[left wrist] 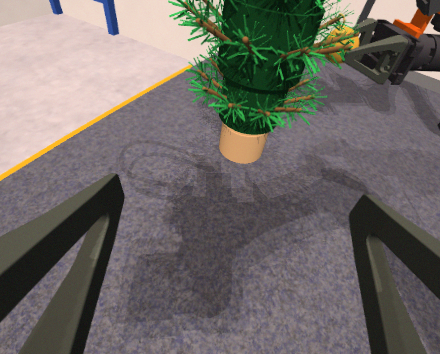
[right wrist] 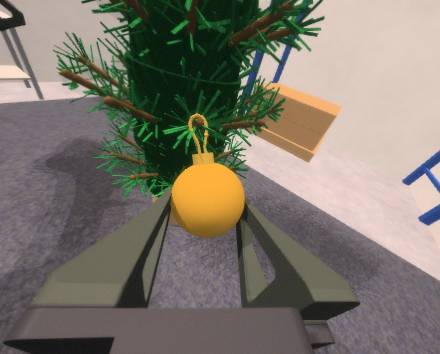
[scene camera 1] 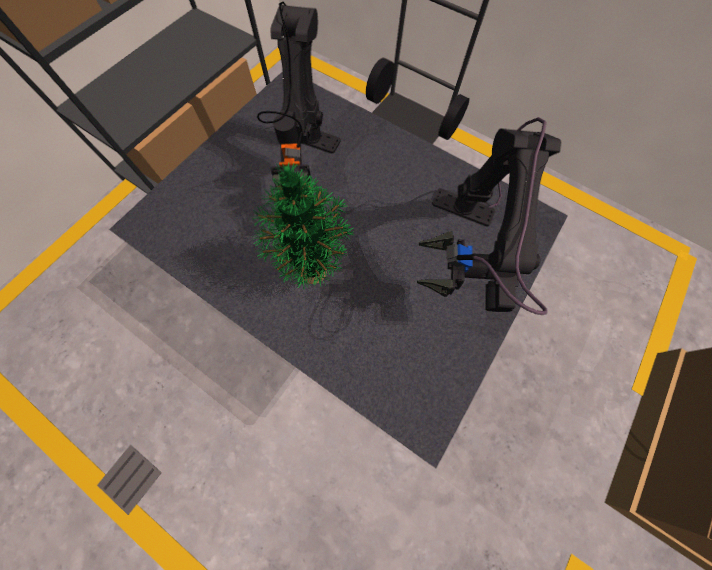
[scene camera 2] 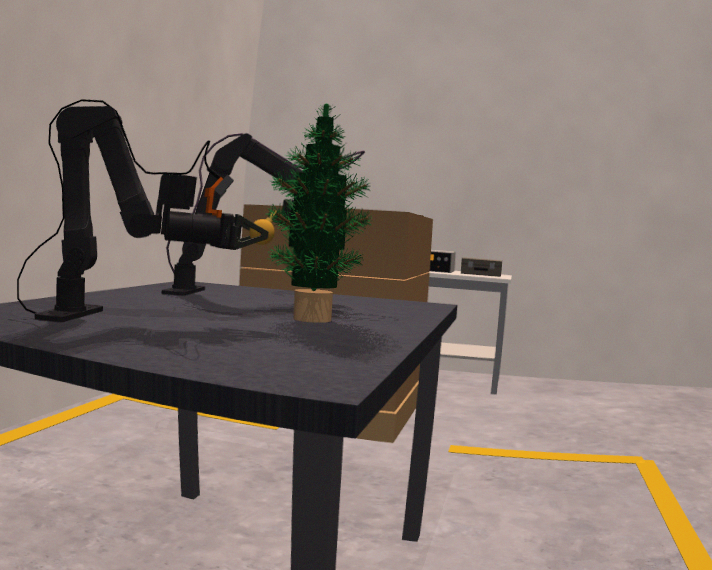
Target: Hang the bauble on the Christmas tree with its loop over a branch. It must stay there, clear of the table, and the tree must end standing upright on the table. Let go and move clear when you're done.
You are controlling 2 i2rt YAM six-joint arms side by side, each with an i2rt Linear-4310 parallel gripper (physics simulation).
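Where they show: left gripper, fingertip midpoint: [left wrist: 240, 195] [scene camera 1: 418, 262]; right gripper, fingertip midpoint: [right wrist: 206, 198] [scene camera 2: 264, 234]; left arm's base at its link origin: [scene camera 1: 462, 207] [scene camera 2: 184, 291]; right arm's base at its link origin: [scene camera 1: 312, 138] [scene camera 2: 70, 314].
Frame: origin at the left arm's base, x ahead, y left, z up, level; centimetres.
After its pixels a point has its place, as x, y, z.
Note:
The green Christmas tree [scene camera 1: 299, 231] {45.8, -31.7, 33.5} [scene camera 2: 320, 207] {42.3, -40.3, 23.4} [left wrist: 265, 55] {39.9, -28.8, 19.2} [right wrist: 185, 60] {36.7, -37.4, 24.5} stands upright on the dark table [scene camera 1: 380, 368] {59.3, -4.9, 0.0} [scene camera 2: 207, 362] {33.6, -86.2, 0.0} on its wooden base [scene camera 2: 312, 306] {41.7, -38.6, 3.2} [left wrist: 243, 145] {40.2, -30.7, 4.1}. My right gripper [right wrist: 206, 198] {31.8, -43.6, 17.3} is shut on the yellow bauble [scene camera 2: 258, 230] [left wrist: 340, 46] [right wrist: 208, 200] and holds it clear of the table, beside the middle branches. In the right wrist view the loop [right wrist: 191, 125] {32.6, -41.1, 21.8} points up, with a branch tip [right wrist: 199, 121] {33.2, -41.3, 22.0} showing inside its top; how deep the branch passes through is unclear. My left gripper [scene camera 1: 418, 263] {36.3, -7.0, 22.2} [left wrist: 240, 195] {36.3, -7.0, 22.2} is open and empty, to the right of the tree in scene camera 1.
Needled branches surround the right gripper's front. A shelf unit [scene camera 1: 151, 70] with boxes stands beyond the table at the upper left in scene camera 1, and a hand truck [scene camera 1: 409, 118] at the top. A large brown box [scene camera 2: 385, 243] stands behind the table in scene camera 2.

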